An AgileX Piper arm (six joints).
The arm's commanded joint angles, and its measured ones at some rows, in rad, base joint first. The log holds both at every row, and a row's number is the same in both.
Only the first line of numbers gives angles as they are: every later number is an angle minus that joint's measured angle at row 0.
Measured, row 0:
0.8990 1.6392 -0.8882 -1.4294 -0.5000 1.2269
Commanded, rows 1 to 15:
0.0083 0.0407 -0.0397 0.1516 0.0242 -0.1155
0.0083 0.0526 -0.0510 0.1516 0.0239 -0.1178
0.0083 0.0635 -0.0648 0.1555 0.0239 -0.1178
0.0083 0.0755 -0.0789 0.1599 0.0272 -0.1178
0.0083 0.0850 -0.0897 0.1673 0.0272 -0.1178
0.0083 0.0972 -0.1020 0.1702 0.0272 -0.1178
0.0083 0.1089 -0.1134 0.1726 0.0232 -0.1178
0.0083 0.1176 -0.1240 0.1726 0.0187 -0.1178
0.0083 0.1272 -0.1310 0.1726 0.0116 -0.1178
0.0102 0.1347 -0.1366 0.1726 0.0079 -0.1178
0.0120 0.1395 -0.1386 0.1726 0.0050 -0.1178
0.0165 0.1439 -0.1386 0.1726 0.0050 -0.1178
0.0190 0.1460 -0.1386 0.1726 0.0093 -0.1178
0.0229 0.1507 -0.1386 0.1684 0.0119 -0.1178
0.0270 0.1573 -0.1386 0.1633 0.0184 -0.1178
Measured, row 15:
0.0119 0.1413 -0.1336 0.1675 0.0171 -0.1057
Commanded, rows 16 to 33:
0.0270 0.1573 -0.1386 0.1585 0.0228 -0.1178
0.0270 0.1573 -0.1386 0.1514 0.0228 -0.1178
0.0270 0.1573 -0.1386 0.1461 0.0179 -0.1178
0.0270 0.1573 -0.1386 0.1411 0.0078 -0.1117
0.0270 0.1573 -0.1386 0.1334 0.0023 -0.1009
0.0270 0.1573 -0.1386 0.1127 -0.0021 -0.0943
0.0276 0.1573 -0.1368 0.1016 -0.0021 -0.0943
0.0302 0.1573 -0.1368 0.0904 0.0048 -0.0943
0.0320 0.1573 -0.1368 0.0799 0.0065 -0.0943
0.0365 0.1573 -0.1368 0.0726 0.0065 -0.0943
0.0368 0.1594 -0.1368 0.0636 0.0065 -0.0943
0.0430 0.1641 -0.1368 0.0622 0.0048 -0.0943
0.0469 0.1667 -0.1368 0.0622 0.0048 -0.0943
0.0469 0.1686 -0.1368 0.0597 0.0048 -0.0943
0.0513 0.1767 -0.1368 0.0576 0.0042 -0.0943
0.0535 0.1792 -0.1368 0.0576 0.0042 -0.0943
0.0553 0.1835 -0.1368 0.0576 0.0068 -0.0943
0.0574 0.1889 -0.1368 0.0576 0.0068 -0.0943
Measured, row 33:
0.0471 0.1743 -0.1357 0.0663 0.0128 -0.0960
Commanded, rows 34 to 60:
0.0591 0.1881 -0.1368 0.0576 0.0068 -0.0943
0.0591 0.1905 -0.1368 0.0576 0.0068 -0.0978
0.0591 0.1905 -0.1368 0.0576 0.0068 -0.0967
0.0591 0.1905 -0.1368 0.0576 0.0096 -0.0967
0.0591 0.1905 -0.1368 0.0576 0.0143 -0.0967
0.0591 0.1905 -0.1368 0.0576 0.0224 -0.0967
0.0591 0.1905 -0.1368 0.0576 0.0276 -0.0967
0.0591 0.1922 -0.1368 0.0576 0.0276 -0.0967
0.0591 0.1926 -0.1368 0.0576 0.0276 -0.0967
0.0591 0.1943 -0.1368 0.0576 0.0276 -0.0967
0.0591 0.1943 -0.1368 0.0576 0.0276 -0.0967
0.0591 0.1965 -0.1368 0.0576 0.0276 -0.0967
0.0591 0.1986 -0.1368 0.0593 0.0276 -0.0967
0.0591 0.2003 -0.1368 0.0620 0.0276 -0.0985
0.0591 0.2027 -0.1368 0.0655 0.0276 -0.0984
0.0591 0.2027 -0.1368 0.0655 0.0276 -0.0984
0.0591 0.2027 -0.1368 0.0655 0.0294 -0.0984
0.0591 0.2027 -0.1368 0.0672 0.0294 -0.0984
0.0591 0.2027 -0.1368 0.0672 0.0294 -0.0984
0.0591 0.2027 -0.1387 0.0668 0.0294 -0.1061
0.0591 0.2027 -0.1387 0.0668 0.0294 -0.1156
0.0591 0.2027 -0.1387 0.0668 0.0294 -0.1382
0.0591 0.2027 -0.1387 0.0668 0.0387 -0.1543
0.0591 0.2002 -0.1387 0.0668 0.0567 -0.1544
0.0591 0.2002 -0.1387 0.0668 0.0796 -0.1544
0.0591 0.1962 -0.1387 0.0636 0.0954 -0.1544
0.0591 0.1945 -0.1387 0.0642 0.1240 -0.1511
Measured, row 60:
0.0579 0.2022 -0.1357 0.0626 0.0451 -0.1362
